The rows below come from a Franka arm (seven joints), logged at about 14 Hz.
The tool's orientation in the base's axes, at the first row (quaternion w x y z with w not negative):
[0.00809 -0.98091 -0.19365 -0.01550]
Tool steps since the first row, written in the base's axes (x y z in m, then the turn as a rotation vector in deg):
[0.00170 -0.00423 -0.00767 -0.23 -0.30 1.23]
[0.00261 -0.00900 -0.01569 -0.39 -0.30 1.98]
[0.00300 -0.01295 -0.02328 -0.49 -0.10 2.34]
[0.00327 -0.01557 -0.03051 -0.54 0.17 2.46]
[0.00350 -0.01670 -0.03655 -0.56 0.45 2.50]
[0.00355 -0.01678 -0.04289 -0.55 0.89 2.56]
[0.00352 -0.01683 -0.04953 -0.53 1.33 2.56]
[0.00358 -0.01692 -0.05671 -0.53 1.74 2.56]
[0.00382 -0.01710 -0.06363 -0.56 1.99 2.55]
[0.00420 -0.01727 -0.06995 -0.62 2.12 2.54]
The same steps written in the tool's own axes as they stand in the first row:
[-0.00029 0.00463 0.00762 -0.29 0.18 -1.24]
[-0.00153 0.00947 0.01555 -0.41 0.11 -2.00]
[-0.00292 0.01335 0.02306 -0.41 -0.12 -2.35]
[-0.00391 0.01594 0.03024 -0.35 -0.39 -2.47]
[-0.00433 0.01714 0.03626 -0.26 -0.65 -2.50]
[-0.00453 0.01729 0.04259 -0.08 -1.06 -2.55]
[-0.00480 0.01739 0.04923 0.10 -1.46 -2.54]
[-0.00502 0.01757 0.05640 0.26 -1.84 -2.53]
[-0.00509 0.01790 0.06332 0.32 -2.08 -2.52]
[-0.00502 0.01826 0.06964 0.32 -2.22 -2.51]

